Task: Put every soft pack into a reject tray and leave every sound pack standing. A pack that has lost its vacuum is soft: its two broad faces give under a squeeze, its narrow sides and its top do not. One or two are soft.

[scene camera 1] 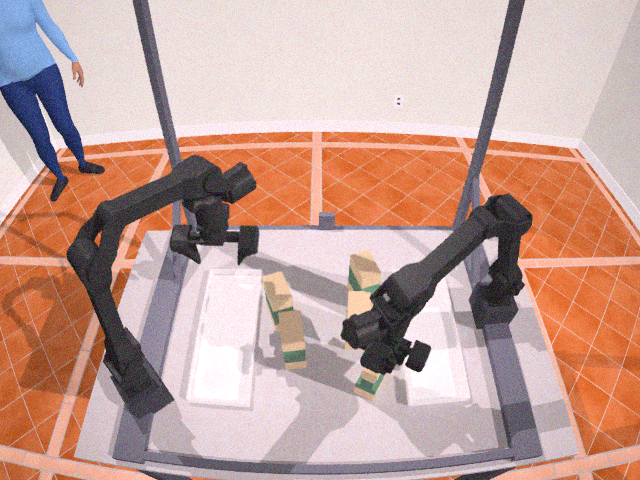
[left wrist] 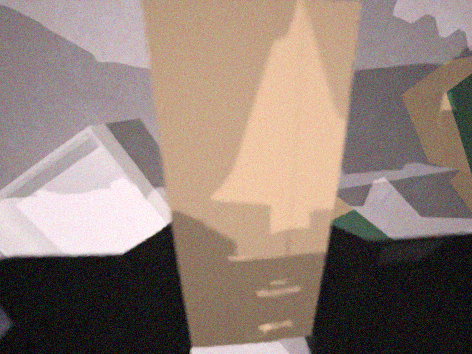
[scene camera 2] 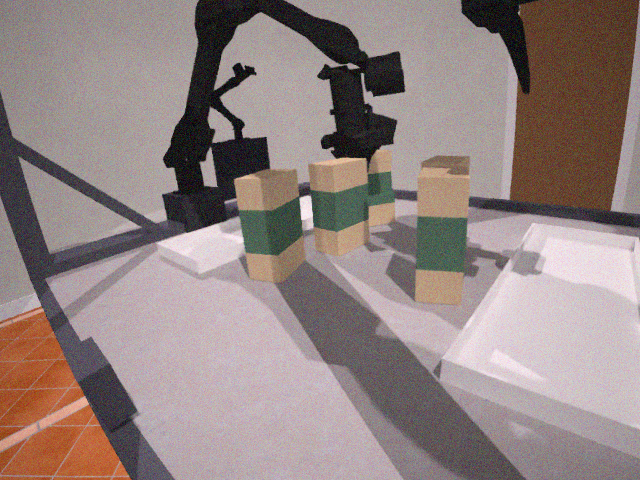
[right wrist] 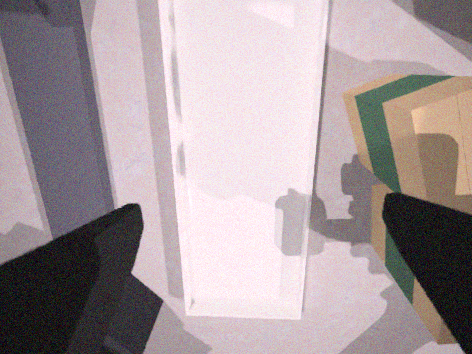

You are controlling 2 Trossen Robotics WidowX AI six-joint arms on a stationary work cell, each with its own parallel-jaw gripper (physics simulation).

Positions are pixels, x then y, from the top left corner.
Scene:
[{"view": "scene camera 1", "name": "my left gripper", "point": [378,361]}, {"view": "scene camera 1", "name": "my right gripper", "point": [219,263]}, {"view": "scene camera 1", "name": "white tray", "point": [221,374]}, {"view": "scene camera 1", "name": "white tray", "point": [443,379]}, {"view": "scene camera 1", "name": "pack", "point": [364,275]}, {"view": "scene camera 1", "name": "pack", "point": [278,296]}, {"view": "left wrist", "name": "white tray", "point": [87,197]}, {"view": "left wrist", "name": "pack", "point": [345,217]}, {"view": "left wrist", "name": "pack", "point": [251,110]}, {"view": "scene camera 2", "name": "my left gripper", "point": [358,185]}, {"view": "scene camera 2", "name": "white tray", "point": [548,340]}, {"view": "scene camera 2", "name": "white tray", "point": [204,249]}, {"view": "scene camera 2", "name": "pack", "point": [339,188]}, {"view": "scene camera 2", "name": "pack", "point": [268,201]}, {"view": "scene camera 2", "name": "pack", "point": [381,200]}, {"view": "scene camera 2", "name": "pack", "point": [443,192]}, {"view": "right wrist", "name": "my right gripper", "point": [262,209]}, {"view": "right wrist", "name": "white tray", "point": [243,92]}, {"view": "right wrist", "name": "pack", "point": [404,126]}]

